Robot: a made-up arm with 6 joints.
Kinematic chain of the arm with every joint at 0, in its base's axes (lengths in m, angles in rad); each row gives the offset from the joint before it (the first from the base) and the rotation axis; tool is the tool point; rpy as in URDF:
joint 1: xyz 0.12 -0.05 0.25 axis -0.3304 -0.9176 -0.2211
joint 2: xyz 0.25 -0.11 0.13 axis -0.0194 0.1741 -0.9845
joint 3: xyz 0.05 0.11 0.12 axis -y
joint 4: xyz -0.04 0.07 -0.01 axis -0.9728 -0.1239 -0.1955
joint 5: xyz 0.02 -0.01 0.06 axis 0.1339 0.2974 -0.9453
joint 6: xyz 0 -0.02 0.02 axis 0.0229 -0.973 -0.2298
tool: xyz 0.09 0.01 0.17 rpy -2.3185 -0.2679 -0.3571
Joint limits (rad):
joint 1: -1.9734..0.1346
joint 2: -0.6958..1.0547
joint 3: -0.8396..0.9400
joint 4: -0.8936..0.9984
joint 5: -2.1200..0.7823
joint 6: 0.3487..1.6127
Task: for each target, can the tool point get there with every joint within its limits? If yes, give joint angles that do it. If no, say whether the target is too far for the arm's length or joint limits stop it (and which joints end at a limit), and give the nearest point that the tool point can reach.
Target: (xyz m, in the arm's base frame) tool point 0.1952 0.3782 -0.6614
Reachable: no: too far | nearest point 0.2191 0.2871 -0.4338 | short by 0.246 m
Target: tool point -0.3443 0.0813 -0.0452
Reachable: no: joint limits stop it (at a limit: joint 1, joint 2, joint 3, joint 4, joint 6) | nearest point 0.1592 0.0092 -0.0734 | short by 0.509 m
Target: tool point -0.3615 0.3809 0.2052
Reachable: no: joint limits stop it (at a limit: joint 1, joint 2, joint 3, joint 4) | nearest point 0.0273 0.1150 0.4261 | short by 0.520 m
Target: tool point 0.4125 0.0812 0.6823
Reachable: yes | joints -0.4058 -0.4900 -0.4989 0.6772 -0.7589 0.7540
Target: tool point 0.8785 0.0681 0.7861
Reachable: no: too far | nearest point 0.7304 0.0037 0.6820 | short by 0.192 m
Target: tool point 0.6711 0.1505 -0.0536
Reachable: yes | joints -1.5616 0.2173 -0.6767 0.2939 -1.3223 0.6859
